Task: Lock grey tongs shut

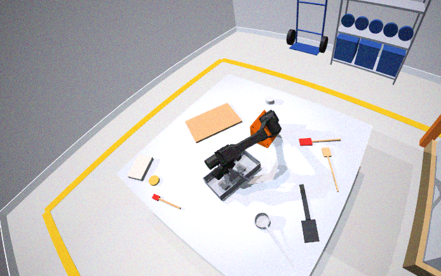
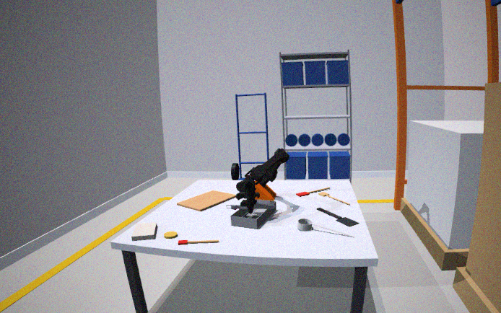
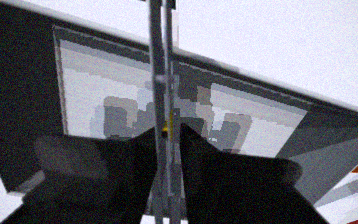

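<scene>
Now: the grey roasting tin 1 cm behind my gripper tip and 2 cm to the left of it. Also, from my gripper tip: wooden board 25 cm behind, 40 cm to the right, 2 cm below; then yellow disc 34 cm ahead, 34 cm to the right, 2 cm below; then dark turner 7 cm behind, 49 cm to the left, 3 cm below.
</scene>
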